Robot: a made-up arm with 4 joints.
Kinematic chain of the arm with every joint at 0, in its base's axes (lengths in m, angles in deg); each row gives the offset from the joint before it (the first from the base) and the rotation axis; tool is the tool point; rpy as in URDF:
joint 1: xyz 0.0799 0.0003 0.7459 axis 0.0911 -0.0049 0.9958
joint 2: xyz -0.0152 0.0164 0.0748 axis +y
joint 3: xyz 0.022 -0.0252 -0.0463 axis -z
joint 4: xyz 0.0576 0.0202 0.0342 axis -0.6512 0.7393 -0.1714
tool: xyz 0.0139 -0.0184 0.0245 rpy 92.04 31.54 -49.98
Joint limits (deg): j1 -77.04..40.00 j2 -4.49..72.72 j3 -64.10..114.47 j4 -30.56..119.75
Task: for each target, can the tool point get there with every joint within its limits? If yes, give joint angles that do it. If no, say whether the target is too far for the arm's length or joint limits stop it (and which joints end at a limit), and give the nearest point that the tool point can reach.
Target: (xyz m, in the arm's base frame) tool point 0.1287 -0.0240 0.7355
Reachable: yes | joints -36.26 50.90 -3.03 74.47
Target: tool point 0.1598 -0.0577 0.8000
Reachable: yes | joints 29.37 20.94 72.68 58.95
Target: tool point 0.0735 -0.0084 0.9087
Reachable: no: joint limits stop it (at a limit: joint 1, joint 2) | nearest point 0.0500 -0.0592 0.8453 | short by 0.085 m
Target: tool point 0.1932 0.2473 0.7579
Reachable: no: too far | nearest point 0.1249 0.0768 0.7956 | short by 0.187 m
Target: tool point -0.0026 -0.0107 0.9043
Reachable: no: joint limits stop it (at a limit: joint 1, joint 2) | nearest point 0.0063 -0.0176 0.8423 | short by 0.063 m
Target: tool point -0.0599 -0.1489 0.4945
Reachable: no: too far | nearest point 0.0437 -0.0436 0.7242 | short by 0.273 m
